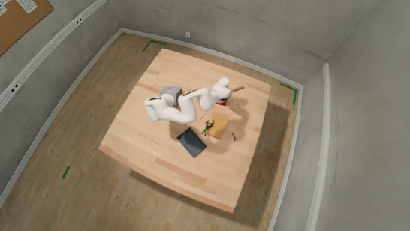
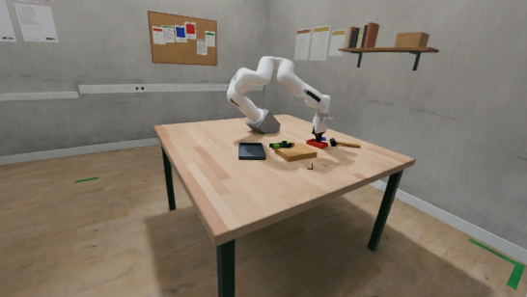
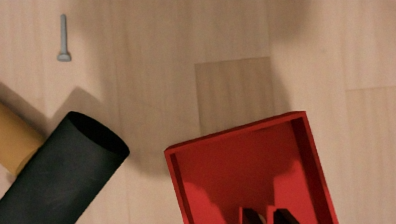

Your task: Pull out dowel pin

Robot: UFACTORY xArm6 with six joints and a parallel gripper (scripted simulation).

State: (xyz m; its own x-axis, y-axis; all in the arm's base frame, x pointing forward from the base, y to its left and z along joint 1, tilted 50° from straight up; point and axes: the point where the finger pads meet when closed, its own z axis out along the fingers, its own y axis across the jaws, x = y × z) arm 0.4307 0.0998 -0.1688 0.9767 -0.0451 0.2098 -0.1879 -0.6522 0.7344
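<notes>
My hand is 2 cm above the dowel pin. The rest, counted from my hand: thin wooden stick 20 cm to the right, 11 cm behind, 4 cm below; red tray 3 cm below; small blue piece 15 cm to the left, 6 cm behind, 4 cm below.
</notes>
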